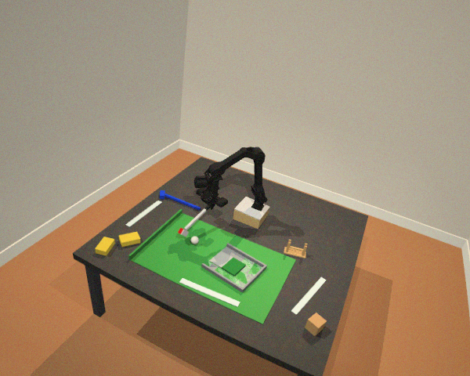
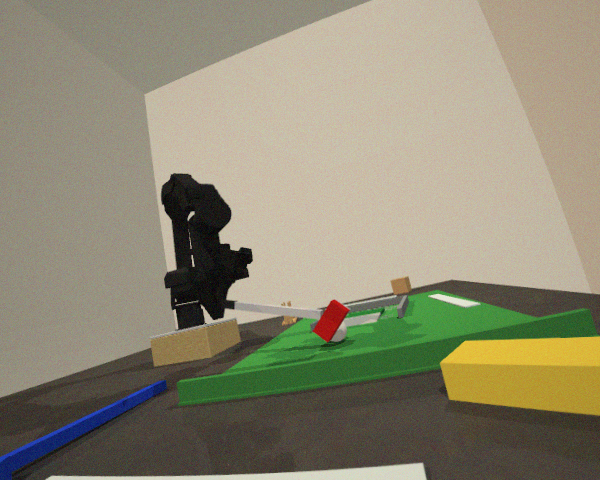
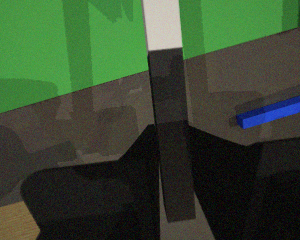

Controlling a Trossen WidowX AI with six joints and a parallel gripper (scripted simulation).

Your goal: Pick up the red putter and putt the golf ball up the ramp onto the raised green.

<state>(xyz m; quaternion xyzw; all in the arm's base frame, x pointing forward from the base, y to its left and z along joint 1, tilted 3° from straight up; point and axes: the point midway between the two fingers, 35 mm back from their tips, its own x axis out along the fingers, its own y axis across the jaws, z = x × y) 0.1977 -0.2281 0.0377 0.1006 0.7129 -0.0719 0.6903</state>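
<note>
Now: gripper tip 12 cm short of the red putter and 2 cm to the left of it. The rest, counted from my gripper tip: blue putter: 7 cm behind, 25 cm to the right, 8 cm below; then white golf ball: 22 cm ahead, 1 cm to the left, 7 cm below; then green wall: 25 cm ahead, 19 cm to the right, 7 cm below.
</note>
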